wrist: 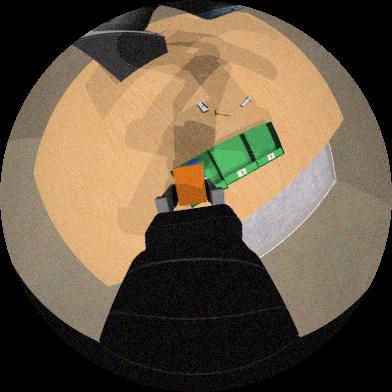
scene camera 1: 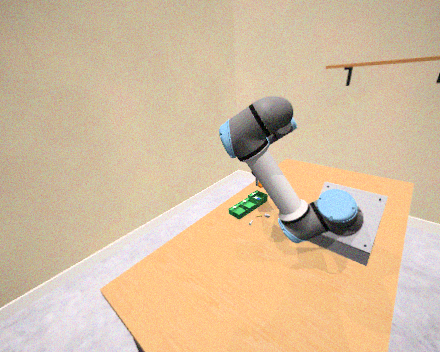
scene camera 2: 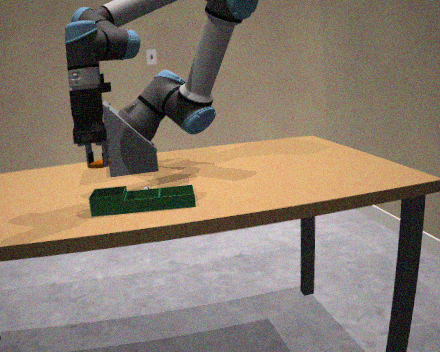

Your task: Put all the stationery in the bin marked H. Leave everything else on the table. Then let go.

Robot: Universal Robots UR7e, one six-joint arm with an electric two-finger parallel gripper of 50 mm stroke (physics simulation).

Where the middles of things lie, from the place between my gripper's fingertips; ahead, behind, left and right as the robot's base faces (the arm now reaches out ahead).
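Labels:
The green three-compartment bin (scene camera 2: 114,200) has my gripper 10 cm to the right of it, 1 cm short of it and 9 cm above it. Then there is the orange block (wrist: 189,181), 1 cm behind my hand. Going by their middles, the block is the nearest to my gripper of the things named here.

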